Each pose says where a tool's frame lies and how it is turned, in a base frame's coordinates. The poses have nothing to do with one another.
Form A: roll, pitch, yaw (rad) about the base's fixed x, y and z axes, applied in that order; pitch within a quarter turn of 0, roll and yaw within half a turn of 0; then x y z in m.
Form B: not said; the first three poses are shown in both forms.
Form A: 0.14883 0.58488 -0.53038 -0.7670 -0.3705 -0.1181
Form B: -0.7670 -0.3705 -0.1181 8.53 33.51 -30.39
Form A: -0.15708 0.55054 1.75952 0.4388 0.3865 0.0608
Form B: 0.4388 0.3865 0.0608 -9.00 31.54 100.81
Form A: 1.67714 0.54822 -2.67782 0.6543 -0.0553 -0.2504
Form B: 0.6543 -0.0553 -0.2504 96.09 31.41 -153.43
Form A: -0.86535 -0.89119 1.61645 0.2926 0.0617 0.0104
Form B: 0.2926 0.0617 0.0104 -49.58 -51.06 92.62
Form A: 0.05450 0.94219 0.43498 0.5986 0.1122 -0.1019
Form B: 0.5986 0.1122 -0.1019 3.12 53.98 24.92
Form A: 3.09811 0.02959 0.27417 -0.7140 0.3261 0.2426
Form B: -0.7140 0.3261 0.2426 177.51 1.70 15.71
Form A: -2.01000 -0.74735 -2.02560 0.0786 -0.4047 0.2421
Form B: 0.0786 -0.4047 0.2421 -115.16 -42.82 -116.06
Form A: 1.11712 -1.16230 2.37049 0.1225 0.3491 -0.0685
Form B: 0.1225 0.3491 -0.0685 64.01 -66.59 135.82
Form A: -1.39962 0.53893 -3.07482 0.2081 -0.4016 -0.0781
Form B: 0.2081 -0.4016 -0.0781 -80.19 30.88 -176.17
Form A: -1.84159 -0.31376 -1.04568 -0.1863 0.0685 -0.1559
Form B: -0.1863 0.0685 -0.1559 -105.52 -17.98 -59.91
